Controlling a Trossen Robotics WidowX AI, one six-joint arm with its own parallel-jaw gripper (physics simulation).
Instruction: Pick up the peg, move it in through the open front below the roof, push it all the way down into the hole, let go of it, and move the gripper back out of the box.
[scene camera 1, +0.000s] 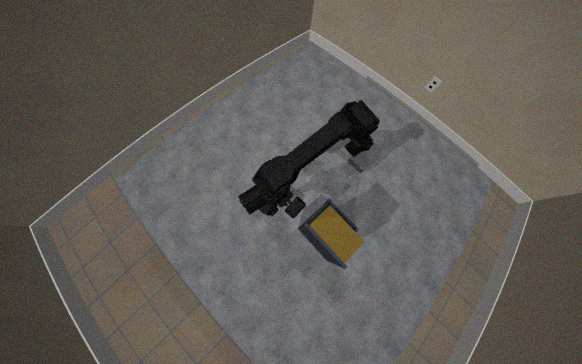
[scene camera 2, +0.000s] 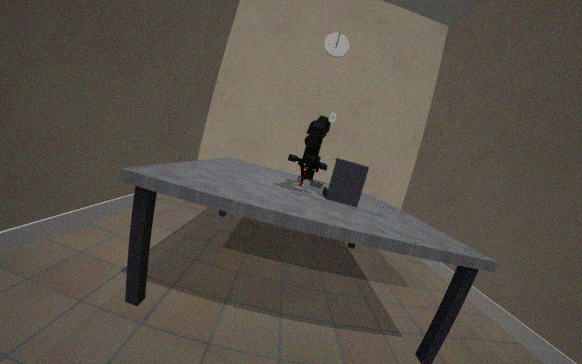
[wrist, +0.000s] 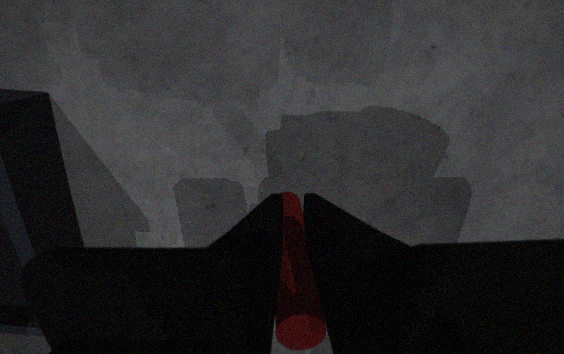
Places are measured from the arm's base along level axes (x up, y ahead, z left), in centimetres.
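Where they show: gripper, fingertip midpoint: (scene camera 2: 302, 179) (wrist: 292, 204); arm's base at its link origin: (scene camera 1: 353, 148) (scene camera 2: 307, 178).
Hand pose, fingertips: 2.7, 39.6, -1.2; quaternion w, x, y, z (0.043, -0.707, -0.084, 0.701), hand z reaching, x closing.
Note:
Things, the pixels of their top centre, and the offset from my fingertips, as dx, dy, dz. "spot": a spot on its surface instead. Level surfaces: height alone.
- red peg at its top centre: (wrist: 301, 341) (scene camera 2: 304, 170) +4.4, -1.8, -0.3
- yellow roof at its top centre: (scene camera 1: 345, 225) (scene camera 2: 349, 162) +14.2, -8.1, +20.4
- grey table at its surface level: dx -6.1
- small dark shape at a spot on its surface: (scene camera 2: 325, 192) spot: -3.8, -5.1, +12.6
The red peg (scene camera 2: 301, 183) (wrist: 301, 332) is held lengthwise between the fingers of my gripper (scene camera 2: 302, 176) (wrist: 292, 204), which is shut on it. In scene camera 2 the peg points down, close above the table. In scene camera 1 the arm hides the peg and fingertips. The box has dark blue-grey walls (scene camera 1: 320, 246) (scene camera 2: 347, 183) (wrist: 57, 185) and a yellow roof (scene camera 1: 336, 234). It stands beside the gripper: on its right in scene camera 2, at the left edge in the wrist view. The hole does not show in any view, and the peg is outside the box.
The grey table (scene camera 1: 215, 240) (scene camera 2: 240, 192) carries the box and the arm (scene camera 1: 315, 147) (scene camera 2: 313, 142). A small dark shape (scene camera 2: 325, 192) shows at the box's lower left in scene camera 2. Shadows of the arm and the box lie on the table.

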